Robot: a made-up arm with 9 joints.
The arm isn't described. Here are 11 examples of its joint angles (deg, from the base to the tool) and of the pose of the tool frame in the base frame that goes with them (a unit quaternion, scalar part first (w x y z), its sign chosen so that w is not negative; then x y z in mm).
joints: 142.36 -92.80 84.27 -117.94 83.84 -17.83 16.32 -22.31 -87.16
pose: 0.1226 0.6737 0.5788 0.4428 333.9 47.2 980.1
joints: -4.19 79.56 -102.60 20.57 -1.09 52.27 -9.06 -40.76 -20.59
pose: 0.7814 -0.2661 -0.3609 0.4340 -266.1 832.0 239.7
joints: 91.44 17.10 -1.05 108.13 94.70 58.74 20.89 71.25 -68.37
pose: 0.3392 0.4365 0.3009 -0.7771 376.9 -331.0 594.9
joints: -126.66 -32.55 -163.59 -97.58 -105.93 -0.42 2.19 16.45 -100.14
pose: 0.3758 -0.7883 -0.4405 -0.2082 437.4 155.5 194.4
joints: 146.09 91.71 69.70 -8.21 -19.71 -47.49 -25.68 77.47 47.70
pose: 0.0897 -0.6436 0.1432 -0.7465 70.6 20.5 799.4
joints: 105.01 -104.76 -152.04 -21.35 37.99 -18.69 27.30 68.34 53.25
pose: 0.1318 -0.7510 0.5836 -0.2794 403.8 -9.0 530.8
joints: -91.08 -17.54 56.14 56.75 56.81 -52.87 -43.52 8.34 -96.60
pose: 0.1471 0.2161 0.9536 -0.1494 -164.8 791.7 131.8
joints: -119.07 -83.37 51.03 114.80 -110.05 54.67 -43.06 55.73 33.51
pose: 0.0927 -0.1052 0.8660 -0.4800 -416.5 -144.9 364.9
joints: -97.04 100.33 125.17 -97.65 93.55 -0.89 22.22 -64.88 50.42
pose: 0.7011 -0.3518 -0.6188 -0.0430 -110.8 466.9 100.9
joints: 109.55 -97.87 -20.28 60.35 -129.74 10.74 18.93 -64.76 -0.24
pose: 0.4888 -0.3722 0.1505 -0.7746 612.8 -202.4 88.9
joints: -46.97 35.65 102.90 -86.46 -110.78 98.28 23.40 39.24 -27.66
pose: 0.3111 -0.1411 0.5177 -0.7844 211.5 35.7 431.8
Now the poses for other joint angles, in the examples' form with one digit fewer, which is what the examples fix.
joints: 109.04 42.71 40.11 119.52 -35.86 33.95 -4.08 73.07 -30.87
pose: 0.659 0.741 0.064 0.110 237 -316 435
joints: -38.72 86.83 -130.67 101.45 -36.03 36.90 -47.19 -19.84 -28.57
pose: 0.636 0.190 -0.600 0.446 -581 449 490
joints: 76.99 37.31 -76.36 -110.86 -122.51 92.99 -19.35 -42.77 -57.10
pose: 0.323 0.581 0.737 -0.124 670 442 203
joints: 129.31 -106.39 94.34 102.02 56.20 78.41 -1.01 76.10 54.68
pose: 0.259 0.794 0.455 0.309 351 208 400
